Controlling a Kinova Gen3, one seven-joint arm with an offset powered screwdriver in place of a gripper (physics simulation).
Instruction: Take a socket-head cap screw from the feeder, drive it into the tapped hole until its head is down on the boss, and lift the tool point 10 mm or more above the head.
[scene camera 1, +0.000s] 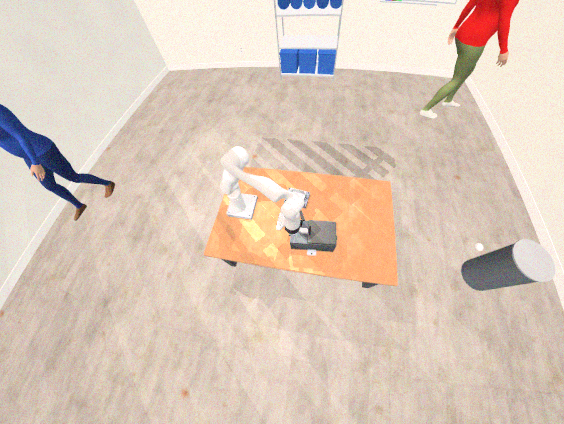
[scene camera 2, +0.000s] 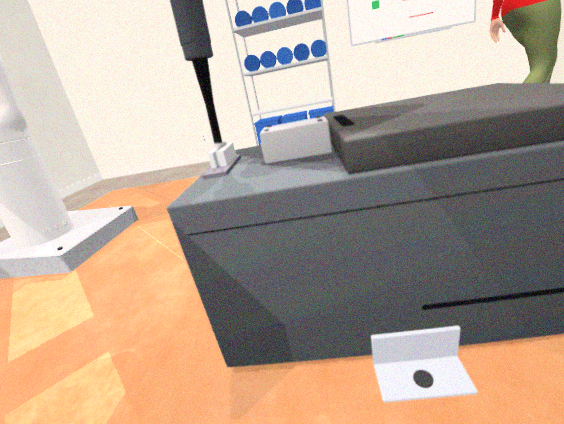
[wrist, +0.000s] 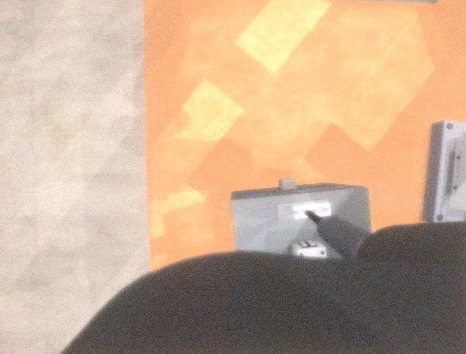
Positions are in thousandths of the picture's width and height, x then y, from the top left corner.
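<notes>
There's a white pick-up block (wrist: 611, 595) that you can see here.
</notes>
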